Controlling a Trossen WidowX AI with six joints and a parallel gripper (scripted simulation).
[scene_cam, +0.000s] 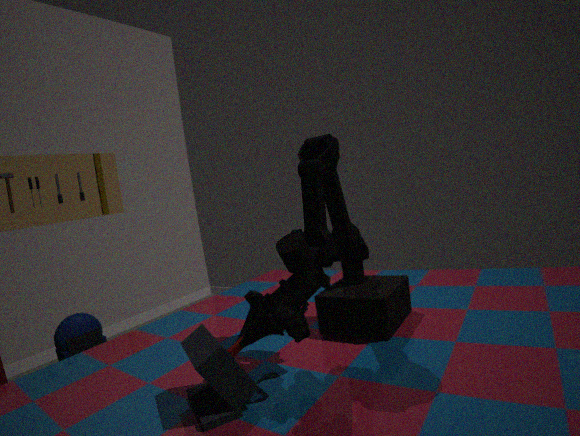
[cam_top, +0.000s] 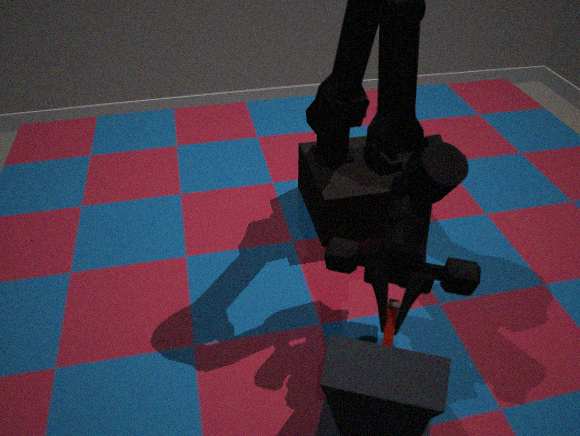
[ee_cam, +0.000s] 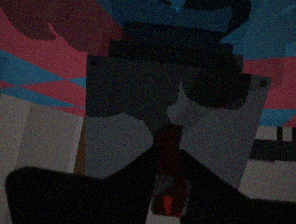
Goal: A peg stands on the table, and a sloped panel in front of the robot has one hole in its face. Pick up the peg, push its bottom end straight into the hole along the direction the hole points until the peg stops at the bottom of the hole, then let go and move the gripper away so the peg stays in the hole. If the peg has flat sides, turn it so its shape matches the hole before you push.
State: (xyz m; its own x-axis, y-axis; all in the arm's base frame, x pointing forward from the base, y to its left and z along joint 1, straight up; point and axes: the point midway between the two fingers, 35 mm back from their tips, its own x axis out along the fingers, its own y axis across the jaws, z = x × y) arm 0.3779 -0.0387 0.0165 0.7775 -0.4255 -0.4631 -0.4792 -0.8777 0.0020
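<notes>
The sloped panel lies 40 mm ahead of my gripper tip, 20 mm to the right of it and 20 mm below it. The rest, counted from my gripper tip: peg 10 mm to the left, 10 mm behind, 10 mm above; dark stand 90 mm below, 60 mm ahead, 30 mm to the right.
</notes>
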